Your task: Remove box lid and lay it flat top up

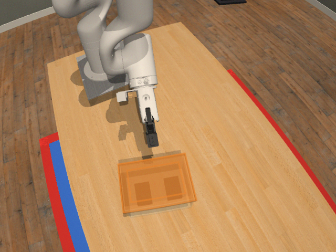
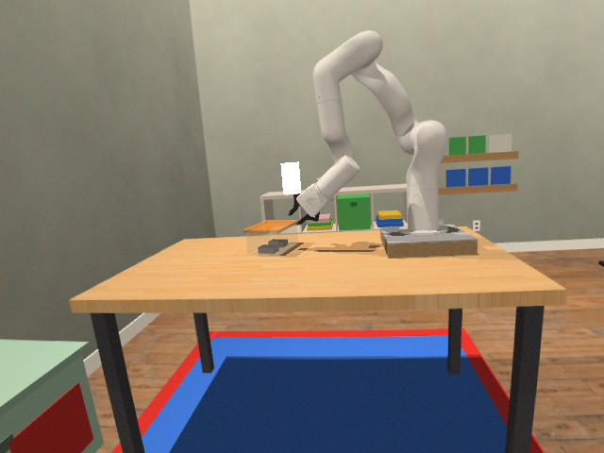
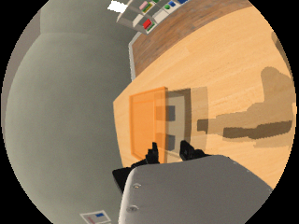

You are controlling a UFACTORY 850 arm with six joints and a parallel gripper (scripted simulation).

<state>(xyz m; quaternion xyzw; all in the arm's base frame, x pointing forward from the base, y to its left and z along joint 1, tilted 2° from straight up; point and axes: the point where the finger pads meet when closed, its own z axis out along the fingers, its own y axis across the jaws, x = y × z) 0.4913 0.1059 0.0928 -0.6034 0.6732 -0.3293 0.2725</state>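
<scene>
Right now the orange lid is 12 cm ahead of my hand, 4 cm below it and 3 cm to the right of it. From my hand the other things lie so: clear box 12 cm ahead, 9 cm below, 3 cm to the right.
</scene>
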